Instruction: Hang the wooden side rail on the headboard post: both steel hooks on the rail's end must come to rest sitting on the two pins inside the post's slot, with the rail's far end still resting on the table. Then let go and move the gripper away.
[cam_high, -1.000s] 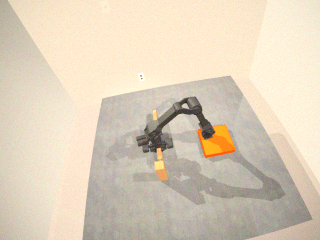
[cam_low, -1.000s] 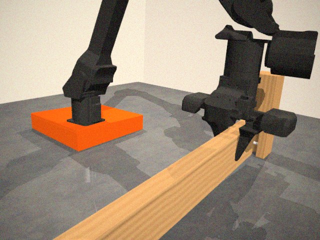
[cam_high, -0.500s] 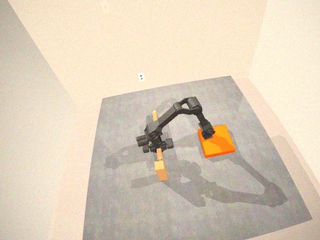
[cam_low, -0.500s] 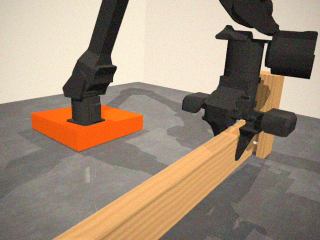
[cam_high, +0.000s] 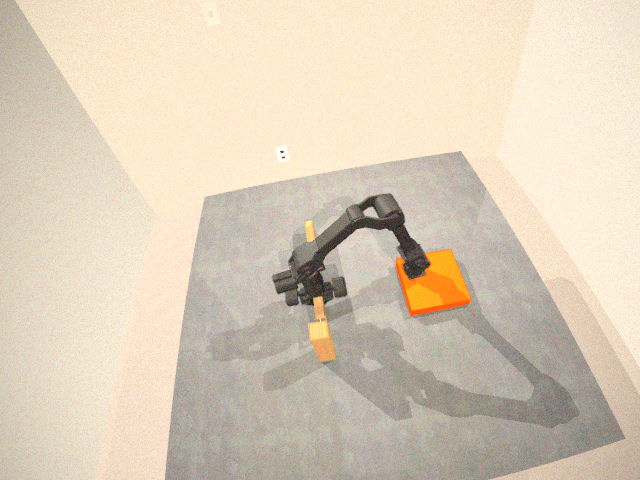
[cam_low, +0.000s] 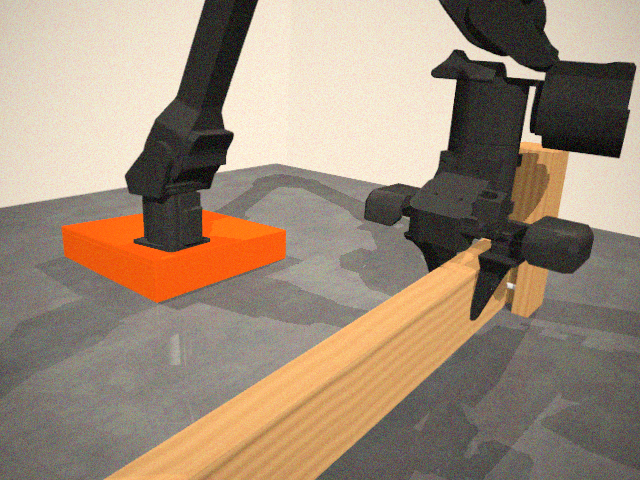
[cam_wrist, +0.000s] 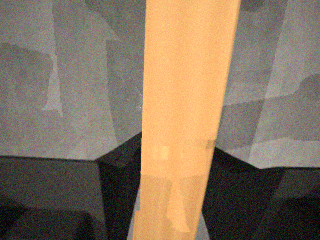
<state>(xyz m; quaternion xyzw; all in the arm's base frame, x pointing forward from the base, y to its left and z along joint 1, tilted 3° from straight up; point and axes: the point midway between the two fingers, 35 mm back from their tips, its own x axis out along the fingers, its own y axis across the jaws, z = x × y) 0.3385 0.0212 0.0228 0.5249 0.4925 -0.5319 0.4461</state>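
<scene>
Now: gripper tip 2 cm short of the headboard post, 15 cm to the right of it and 4 cm below it.
</scene>
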